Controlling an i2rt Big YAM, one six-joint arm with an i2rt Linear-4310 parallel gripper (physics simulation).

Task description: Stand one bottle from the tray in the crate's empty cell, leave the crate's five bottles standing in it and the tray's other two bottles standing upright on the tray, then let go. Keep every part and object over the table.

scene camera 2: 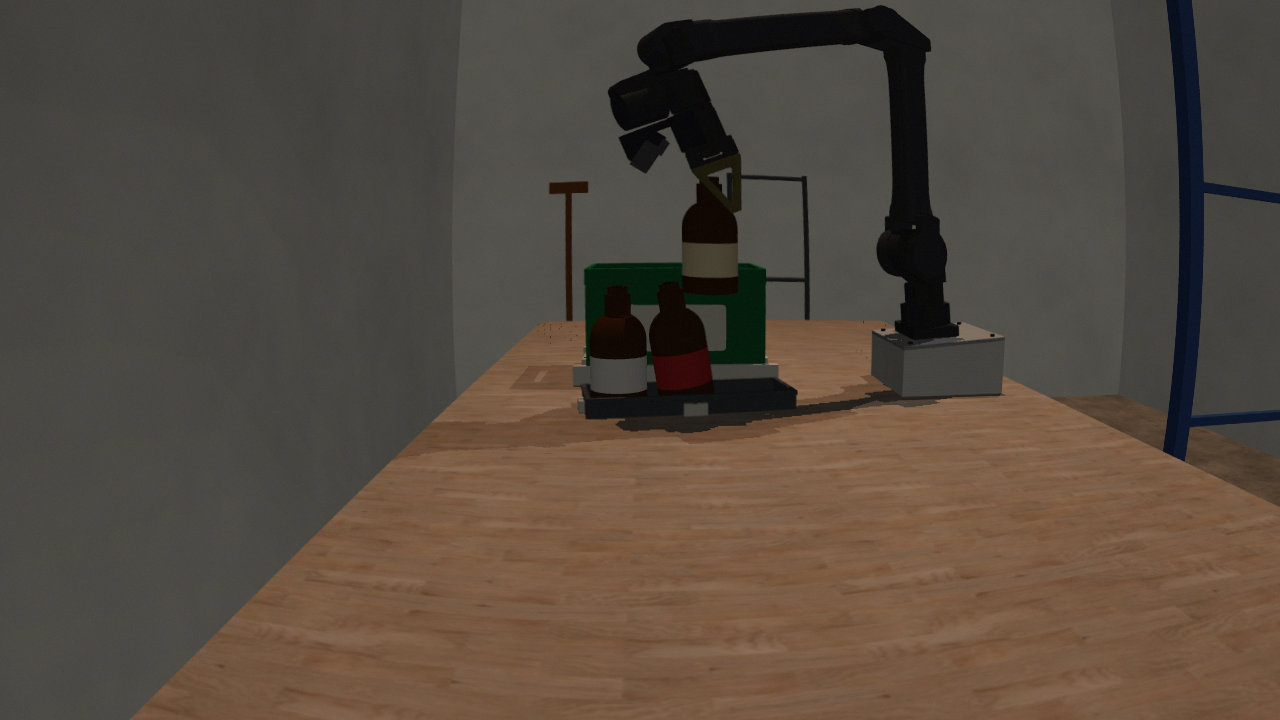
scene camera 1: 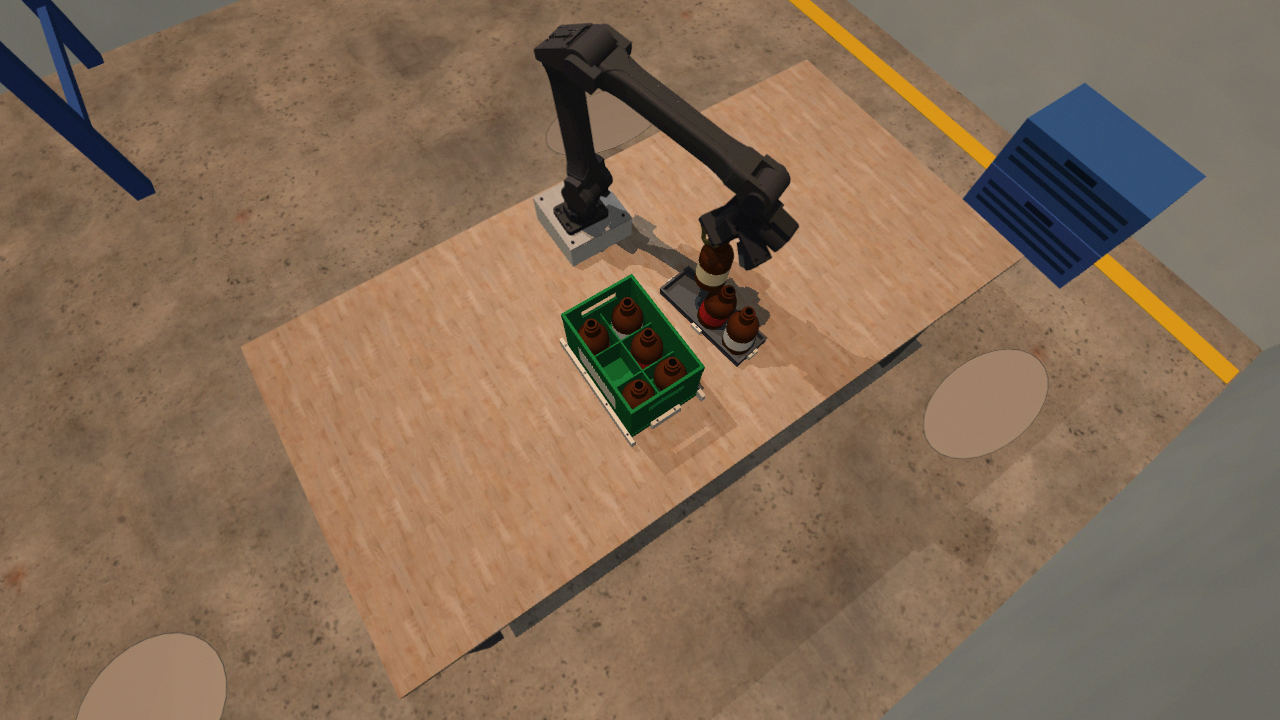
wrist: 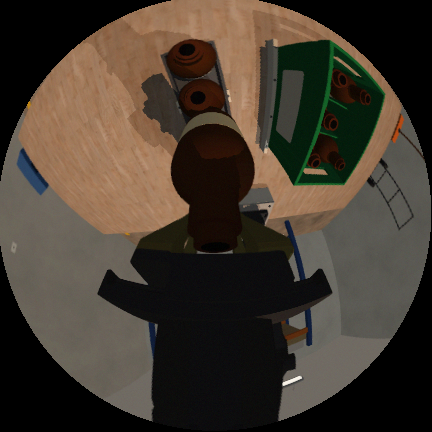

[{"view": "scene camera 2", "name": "my gripper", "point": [736,211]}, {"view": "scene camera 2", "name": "white-labelled bottle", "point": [618,343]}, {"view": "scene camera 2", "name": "red-labelled bottle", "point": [677,336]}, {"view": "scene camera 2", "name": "cream-labelled bottle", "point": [709,231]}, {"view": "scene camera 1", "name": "my gripper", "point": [709,238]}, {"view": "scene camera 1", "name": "white-labelled bottle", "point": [743,325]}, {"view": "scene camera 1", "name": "red-labelled bottle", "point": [717,307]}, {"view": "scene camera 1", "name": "cream-labelled bottle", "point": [714,264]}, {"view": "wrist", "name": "my gripper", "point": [214,212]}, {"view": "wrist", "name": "white-labelled bottle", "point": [192,58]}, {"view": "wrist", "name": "red-labelled bottle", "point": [201,93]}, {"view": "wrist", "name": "cream-labelled bottle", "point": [212,169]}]
